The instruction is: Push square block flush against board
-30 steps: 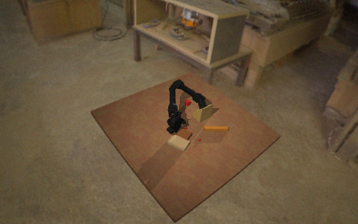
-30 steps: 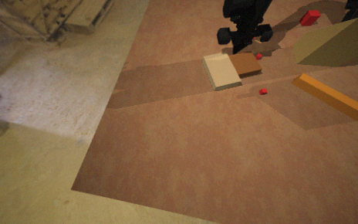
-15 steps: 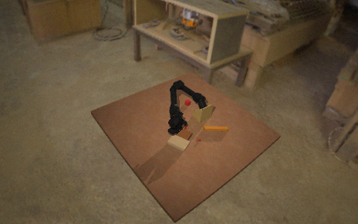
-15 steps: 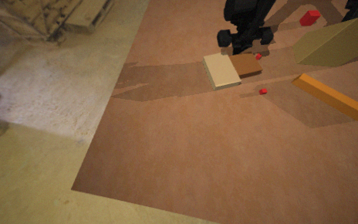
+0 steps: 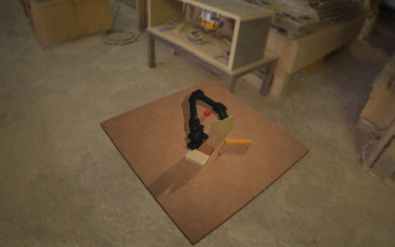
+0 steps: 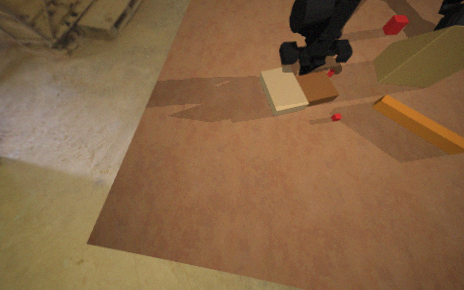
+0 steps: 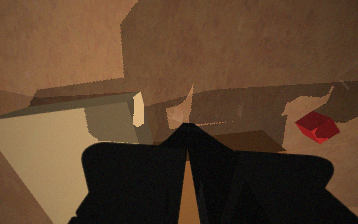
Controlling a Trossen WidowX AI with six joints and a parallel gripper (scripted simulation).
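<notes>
Now: gripper tip 40 mm past the brown square block, 50 mm to the right of it and 10 mm below it. Also, from my gripper tip: cream rectangular block: 60 mm ahead, 70 mm to the left, 10 mm above; then orange long bar: 320 mm behind, 140 mm to the left, 10 mm above.
</notes>
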